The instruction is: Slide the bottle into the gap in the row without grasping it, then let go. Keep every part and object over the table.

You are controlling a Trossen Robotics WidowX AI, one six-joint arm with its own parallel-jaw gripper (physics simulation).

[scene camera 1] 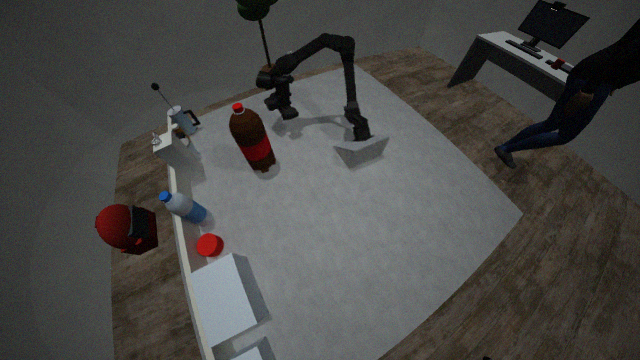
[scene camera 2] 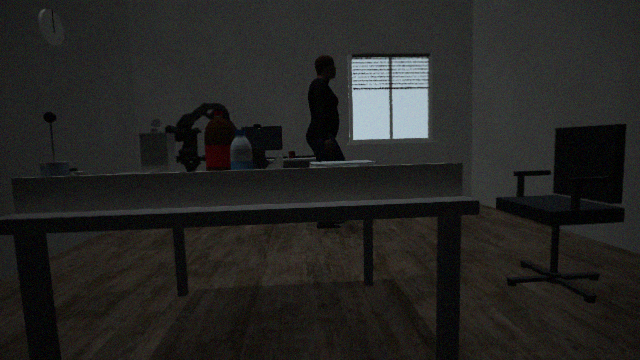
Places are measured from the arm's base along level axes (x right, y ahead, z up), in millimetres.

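Pixels of known places: gripper, fingertip midpoint: (scene camera 1: 284,119); arm's base, link origin: (scene camera 1: 363,138) (scene camera 2: 266,167).
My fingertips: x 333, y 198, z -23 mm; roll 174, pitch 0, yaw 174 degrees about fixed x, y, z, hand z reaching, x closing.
Ahead of a thing's pixels: the offset from my fingertips to its top centre. "spot": to the spot under its first point. Level surfaces: height alone.
A big brown bottle with a red cap and red label @[spot: dz +181, dx -196, dy +204 mm] (scene camera 1: 251,136) (scene camera 2: 218,142) stands upright on the table, out from the row at the wall. The row has a pale box @[dz +221, dx +12, dy +475 mm] (scene camera 1: 175,149) (scene camera 2: 153,150), a small blue-capped bottle @[dz +182, dx -226, dy +508 mm] (scene camera 1: 187,208) (scene camera 2: 241,151), a red round can @[dz +11, dx -344, dy +519 mm] (scene camera 1: 210,245) and a white box @[dz +76, dx -531, dy +513 mm] (scene camera 1: 225,297). A gap shows between the pale box and the blue-capped bottle. My gripper (scene camera 1: 289,113) (scene camera 2: 189,164) points down, shut and empty, low over the table beside the brown bottle, on the arm's side, apart from it in scene camera 1.
A low wall (scene camera 1: 182,250) (scene camera 2: 240,186) runs along the table edge behind the row. A grey-blue mug @[dz +250, dx +308, dy +416 mm] (scene camera 1: 183,121) stands at the row's far end. A second white box @[spot: dz +46, dx -690, dy +526 mm] (scene camera 1: 250,355) shows at the bottom. My arm's grey base (scene camera 1: 362,151) stands on the table @[dz -34 mm] (scene camera 1: 350,240).
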